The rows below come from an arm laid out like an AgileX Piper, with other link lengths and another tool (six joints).
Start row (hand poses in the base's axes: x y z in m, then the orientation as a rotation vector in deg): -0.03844 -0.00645 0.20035 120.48 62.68 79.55
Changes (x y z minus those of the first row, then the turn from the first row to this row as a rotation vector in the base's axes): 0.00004 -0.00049 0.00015 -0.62 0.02 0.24; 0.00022 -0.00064 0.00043 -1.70 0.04 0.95; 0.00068 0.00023 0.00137 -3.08 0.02 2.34; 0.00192 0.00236 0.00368 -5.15 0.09 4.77; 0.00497 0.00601 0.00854 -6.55 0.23 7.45; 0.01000 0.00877 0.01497 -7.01 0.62 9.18; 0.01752 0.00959 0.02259 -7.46 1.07 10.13; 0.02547 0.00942 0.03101 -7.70 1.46 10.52; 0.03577 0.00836 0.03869 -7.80 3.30 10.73; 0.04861 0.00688 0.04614 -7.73 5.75 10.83; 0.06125 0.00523 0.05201 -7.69 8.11 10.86; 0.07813 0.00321 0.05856 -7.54 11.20 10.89; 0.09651 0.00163 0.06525 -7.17 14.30 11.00; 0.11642 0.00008 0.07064 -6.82 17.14 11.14; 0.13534 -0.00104 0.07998 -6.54 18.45 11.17; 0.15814 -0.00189 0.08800 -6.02 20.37 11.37; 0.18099 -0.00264 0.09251 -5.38 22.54 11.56
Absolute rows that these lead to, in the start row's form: -0.03840 -0.00694 0.20050 120.00 63.27 79.13; -0.03822 -0.00709 0.20078 119.06 64.62 78.54; -0.03776 -0.00622 0.20172 117.68 66.89 78.03; -0.03652 -0.00409 0.20403 115.52 70.70 77.28; -0.03347 -0.00044 0.20889 113.76 74.51 77.10; -0.02844 0.00232 0.21532 113.17 76.90 77.05; -0.02092 0.00314 0.22294 112.90 78.38 76.64; -0.01297 0.00297 0.23136 112.93 79.10 76.23; -0.00267 0.00191 0.23904 114.41 80.14 74.52; 0.01017 0.00043 0.24649 116.56 81.22 72.31; 0.02281 -0.00122 0.25236 118.62 82.18 70.08; 0.03969 -0.00324 0.25891 121.35 83.36 67.16; 0.05807 -0.00482 0.26560 124.18 84.53 64.36; 0.07798 -0.00637 0.27099 126.74 85.63 61.74; 0.09690 -0.00749 0.28033 128.02 86.04 60.60; 0.11970 -0.00834 0.28835 129.91 86.78 59.03; 0.14255 -0.00909 0.29286 132.09 87.55 57.25
